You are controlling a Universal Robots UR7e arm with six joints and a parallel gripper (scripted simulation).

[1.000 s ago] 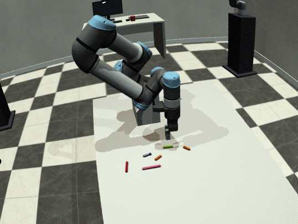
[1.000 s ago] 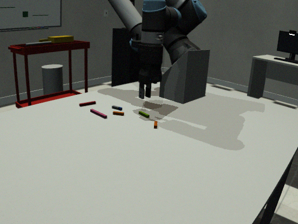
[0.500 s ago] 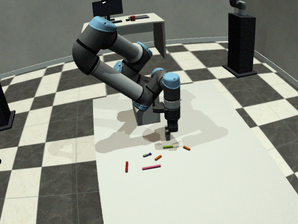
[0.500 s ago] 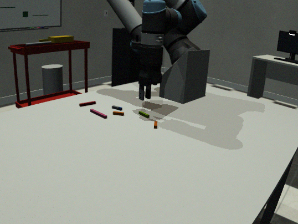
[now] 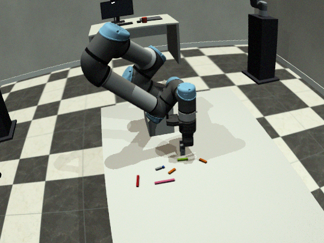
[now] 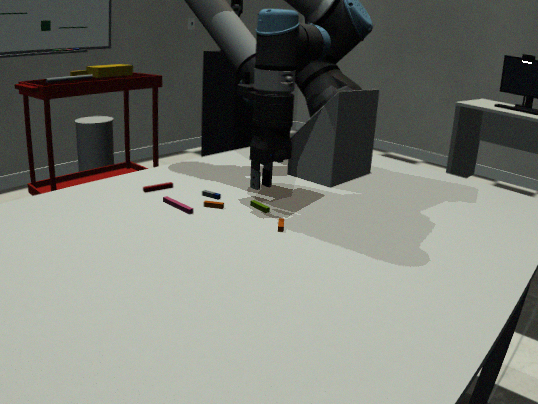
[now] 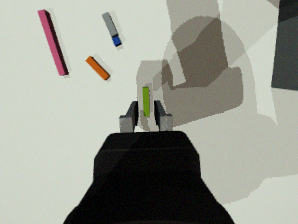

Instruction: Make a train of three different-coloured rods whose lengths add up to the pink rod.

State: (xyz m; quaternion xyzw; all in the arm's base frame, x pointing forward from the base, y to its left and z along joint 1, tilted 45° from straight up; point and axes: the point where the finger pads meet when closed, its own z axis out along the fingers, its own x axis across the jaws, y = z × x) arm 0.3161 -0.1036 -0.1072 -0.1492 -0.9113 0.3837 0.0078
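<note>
Now: hand 60 mm above the lime rod. Also, from my hand: grey rod: 120 mm to the right, 60 mm below, 20 mm ahead; then pink rod: 130 mm to the right, 110 mm ahead, 60 mm below; then blue rod: 100 mm to the right, 60 mm below, 10 mm ahead.
</note>
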